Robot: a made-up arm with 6 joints.
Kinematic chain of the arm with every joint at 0, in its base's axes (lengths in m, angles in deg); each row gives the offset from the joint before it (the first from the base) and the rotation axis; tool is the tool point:
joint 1: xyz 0 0 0.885 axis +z
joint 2: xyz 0.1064 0 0 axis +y
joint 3: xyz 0 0 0.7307 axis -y
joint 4: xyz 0 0 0.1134 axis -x
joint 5: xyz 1.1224 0 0 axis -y
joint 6: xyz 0.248 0 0 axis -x
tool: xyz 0 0 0
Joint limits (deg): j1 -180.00..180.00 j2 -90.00..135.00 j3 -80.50..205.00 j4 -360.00..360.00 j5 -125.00..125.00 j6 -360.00..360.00
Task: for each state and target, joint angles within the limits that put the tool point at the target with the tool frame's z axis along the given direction. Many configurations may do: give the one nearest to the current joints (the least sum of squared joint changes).
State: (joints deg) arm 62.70 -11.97 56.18 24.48 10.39 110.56
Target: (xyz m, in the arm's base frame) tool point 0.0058 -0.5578 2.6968 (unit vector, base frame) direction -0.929 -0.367 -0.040
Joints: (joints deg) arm 89.96 -52.97 33.22 -6.06 13.69 74.22
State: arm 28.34 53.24 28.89 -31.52 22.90 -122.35
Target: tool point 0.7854 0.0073 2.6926 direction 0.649 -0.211 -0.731
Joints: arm -1.47 -11.48 38.39 -34.58 -11.26 -134.67
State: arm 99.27 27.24 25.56 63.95 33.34 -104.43
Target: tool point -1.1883 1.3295 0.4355 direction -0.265 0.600 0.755
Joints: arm 127.40 58.80 13.93 74.45 34.89 -81.89
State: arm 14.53 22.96 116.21 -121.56 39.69 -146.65
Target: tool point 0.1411 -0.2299 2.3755 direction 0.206 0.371 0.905
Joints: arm 0.16 53.57 168.69 -104.69 73.74 -139.67
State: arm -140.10 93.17 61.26 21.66 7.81 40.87
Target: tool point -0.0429 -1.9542 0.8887 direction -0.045 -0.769 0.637
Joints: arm -91.92 53.59 35.54 -9.78 -32.63 7.15
